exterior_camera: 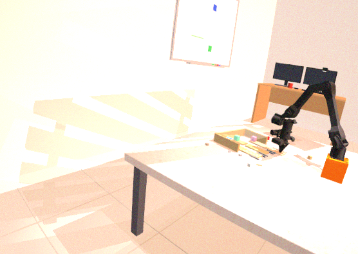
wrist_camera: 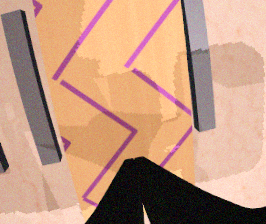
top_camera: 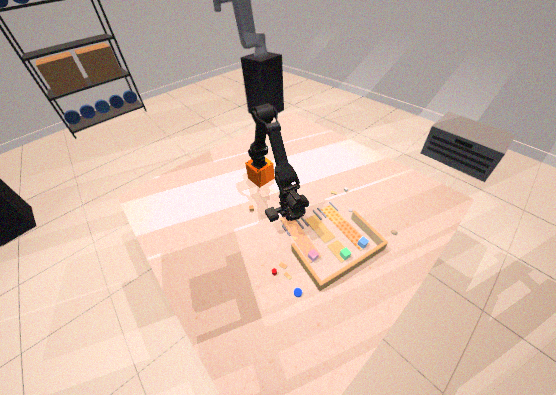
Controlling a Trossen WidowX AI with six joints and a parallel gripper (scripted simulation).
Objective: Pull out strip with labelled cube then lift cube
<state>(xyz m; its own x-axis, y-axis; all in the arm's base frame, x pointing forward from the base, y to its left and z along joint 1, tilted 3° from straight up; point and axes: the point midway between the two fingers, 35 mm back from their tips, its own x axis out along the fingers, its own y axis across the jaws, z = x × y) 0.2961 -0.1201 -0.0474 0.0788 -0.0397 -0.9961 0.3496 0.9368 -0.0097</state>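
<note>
My gripper tip is 9 cm short of the strip and 3 cm to the left of it. Also, from my gripper tip: red piece (22 cm to the right, 12 cm ahead, 1 cm above); then blue disc (24 cm ahead, 22 cm to the right).
</note>
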